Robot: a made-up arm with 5 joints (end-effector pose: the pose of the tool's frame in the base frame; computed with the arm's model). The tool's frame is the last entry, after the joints. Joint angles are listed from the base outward.
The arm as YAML. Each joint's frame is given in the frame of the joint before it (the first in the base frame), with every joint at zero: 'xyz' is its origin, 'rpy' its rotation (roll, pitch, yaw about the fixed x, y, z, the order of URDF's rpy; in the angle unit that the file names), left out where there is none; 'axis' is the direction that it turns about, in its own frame. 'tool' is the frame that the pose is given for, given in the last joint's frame.
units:
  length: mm
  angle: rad
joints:
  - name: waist
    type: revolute
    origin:
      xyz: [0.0, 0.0, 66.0]
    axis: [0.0, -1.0, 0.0]
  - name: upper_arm
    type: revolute
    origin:
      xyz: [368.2, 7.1, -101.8]
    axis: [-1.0, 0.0, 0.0]
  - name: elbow
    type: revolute
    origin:
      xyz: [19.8, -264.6, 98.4]
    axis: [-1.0, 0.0, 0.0]
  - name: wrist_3
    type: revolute
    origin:
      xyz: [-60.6, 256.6, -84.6]
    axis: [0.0, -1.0, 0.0]
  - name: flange
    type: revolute
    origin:
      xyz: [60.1, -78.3, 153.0]
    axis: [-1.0, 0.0, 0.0]
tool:
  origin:
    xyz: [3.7, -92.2, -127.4]
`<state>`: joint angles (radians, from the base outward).
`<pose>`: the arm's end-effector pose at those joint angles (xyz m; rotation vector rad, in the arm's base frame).
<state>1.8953 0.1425 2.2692 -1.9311 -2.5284</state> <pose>-0.1357 -0.6288 0.5436 -1.2213 2.3506 0.7630</pose>
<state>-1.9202 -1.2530 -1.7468 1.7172 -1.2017</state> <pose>-0.3468 -0.4268 -0.1240 -0.4538 -1.5145 -2.2452</pose>
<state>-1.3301 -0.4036 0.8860 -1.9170 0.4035</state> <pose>-0.1879 -0.3148 -0.3647 0.6334 -2.8560 -0.3752</pose>
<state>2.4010 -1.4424 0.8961 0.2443 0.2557</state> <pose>-0.0504 -0.0666 0.5689 0.2622 -2.6021 0.3178</pose>
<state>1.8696 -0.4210 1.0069 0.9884 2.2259</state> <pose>0.0452 -0.0884 0.1938 0.6712 0.8743 2.5639</pose>
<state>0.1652 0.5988 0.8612 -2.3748 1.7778</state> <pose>0.4586 -0.4689 0.1635 -1.1655 2.7709 0.3499</pose>
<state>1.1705 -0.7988 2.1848 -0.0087 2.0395</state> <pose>0.4197 -0.0243 0.3160 2.4196 -0.2390 1.5985</pose>
